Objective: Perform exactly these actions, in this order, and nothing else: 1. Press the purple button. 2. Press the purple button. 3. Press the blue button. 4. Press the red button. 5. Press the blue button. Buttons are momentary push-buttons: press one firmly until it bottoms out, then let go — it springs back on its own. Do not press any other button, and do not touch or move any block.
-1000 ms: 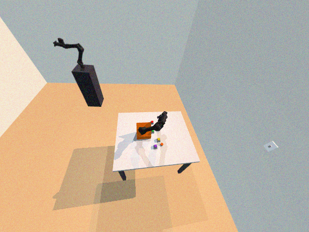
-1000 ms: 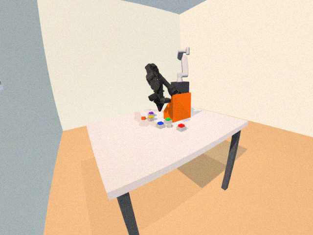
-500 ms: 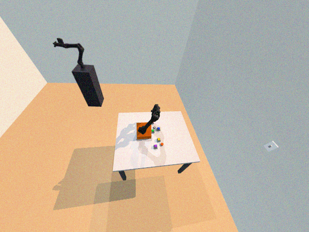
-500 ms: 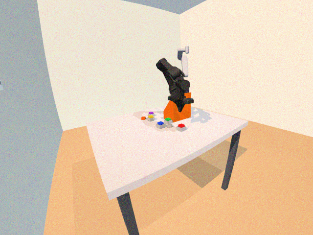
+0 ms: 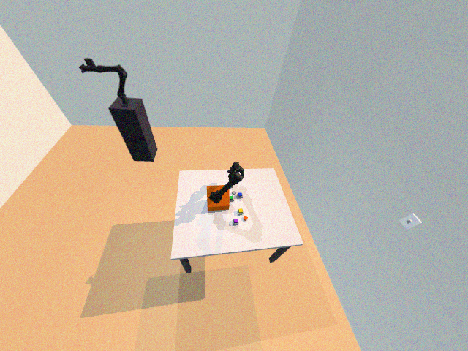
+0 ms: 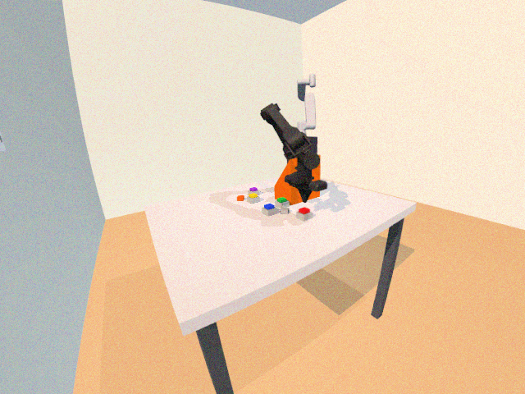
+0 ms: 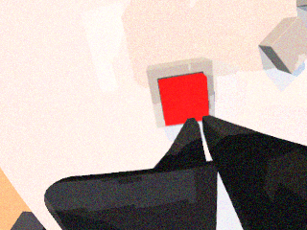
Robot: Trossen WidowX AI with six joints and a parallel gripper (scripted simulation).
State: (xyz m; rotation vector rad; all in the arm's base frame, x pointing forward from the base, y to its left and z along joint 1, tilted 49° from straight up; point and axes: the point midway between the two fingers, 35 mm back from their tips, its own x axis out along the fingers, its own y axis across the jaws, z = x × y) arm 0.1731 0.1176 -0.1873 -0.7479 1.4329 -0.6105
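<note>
My gripper tip is 3 cm above the red button. Also, from my gripper tip: blue button: 9 cm ahead, 12 cm to the right, 3 cm below; then yellow button: 8 cm ahead, 31 cm to the right, 3 cm below; then green button: 16 cm to the right, 3 cm below.
</note>
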